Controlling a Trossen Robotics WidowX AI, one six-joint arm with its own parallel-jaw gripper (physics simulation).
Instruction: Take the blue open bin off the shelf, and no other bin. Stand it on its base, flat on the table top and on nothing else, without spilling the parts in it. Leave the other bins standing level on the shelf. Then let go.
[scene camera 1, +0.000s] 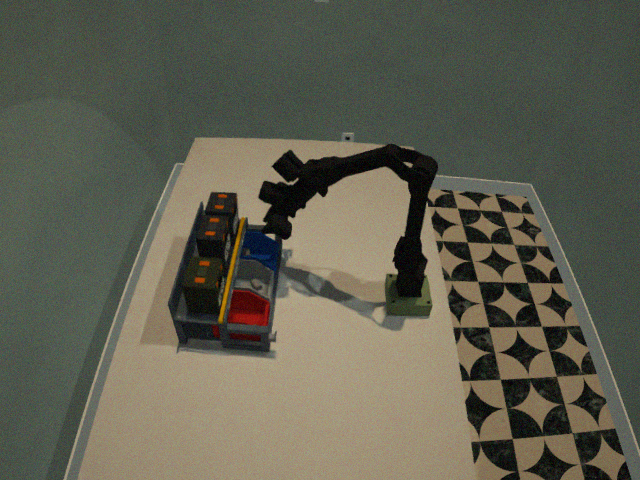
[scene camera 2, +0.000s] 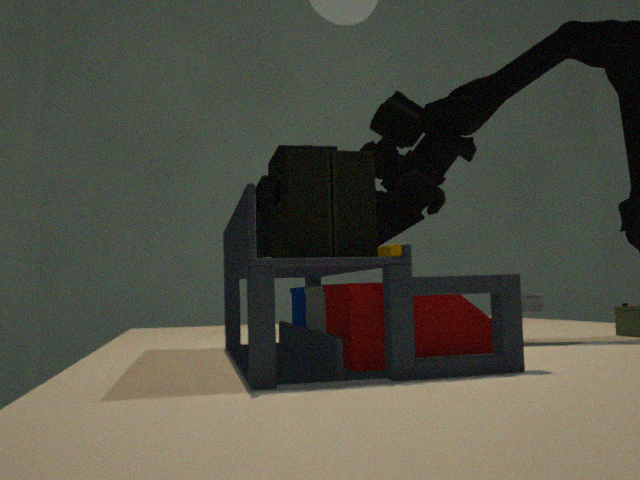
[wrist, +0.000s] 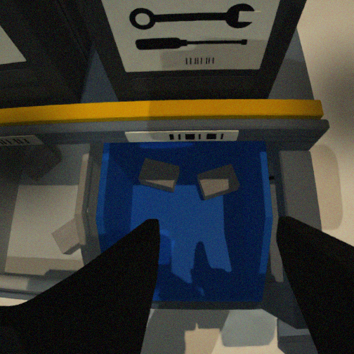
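Seen in the pictures: gripper, fingertip midpoint: (scene camera 1: 263, 227); arm's base, origin of the base link: (scene camera 1: 408, 288).
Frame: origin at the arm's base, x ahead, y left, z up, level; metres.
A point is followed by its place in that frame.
Note:
The blue open bin (scene camera 1: 264, 249) @(x 0.406, y -0.155, z -0.027 m) (scene camera 2: 298, 307) @(x 0.501, y -0.107, z 0.012 m) (wrist: 180, 215) stands level in the lower front row of the grey shelf (scene camera 1: 179, 268) @(x 0.593, y 0.075, z 0.119 m) (scene camera 2: 398, 320) @(x 0.477, y 0.192, z 0.006 m) (wrist: 296, 190), at the far end. Two small grey parts (wrist: 159, 174) (wrist: 218, 181) lie inside, towards its back. The grey-white bin (scene camera 1: 258, 273) @(x 0.412, y -0.043, z -0.011 m) (scene camera 2: 315, 307) @(x 0.505, y 0.010, z 0.014 m) (wrist: 45, 210) is beside it, then the red bin (scene camera 1: 249, 308) @(x 0.426, y 0.068, z -0.028 m) (scene camera 2: 367, 325) @(x 0.495, y 0.164, z 0.001 m). My gripper (scene camera 1: 275, 227) @(x 0.403, y -0.124, z 0.088 m) (wrist: 218, 228) is open and empty above the blue bin. In the wrist view its left fingertip overlies the bin's inside and the right one lies past its right wall. In scene camera 2, toolboxes partly hide the gripper.
Three dark toolboxes (scene camera 1: 221, 201) @(x 0.511, y -0.115, z 0.180 m) (scene camera 1: 212, 228) @(x 0.512, y 0.002, z 0.190 m) (scene camera 1: 203, 273) @(x 0.517, y 0.121, z 0.155 m) (scene camera 2: 320, 201) @(x 0.533, y 0.163, z 0.108 m) stand on the upper deck behind a yellow strip (scene camera 1: 233, 268) @(x 0.467, y 0.015, z 0.066 m) (scene camera 2: 390, 250) @(x 0.481, y 0.190, z 0.064 m) (wrist: 160, 109). The shelf stands on the pale table top (scene camera 1: 336, 387) @(x 0.196, y 0.290, z -0.044 m) (scene camera 2: 361, 428) @(x 0.557, y 0.342, z -0.043 m). The arm's green base (scene camera 1: 408, 305) @(x 0.008, y 0.062, z 0.001 m) is to the right.

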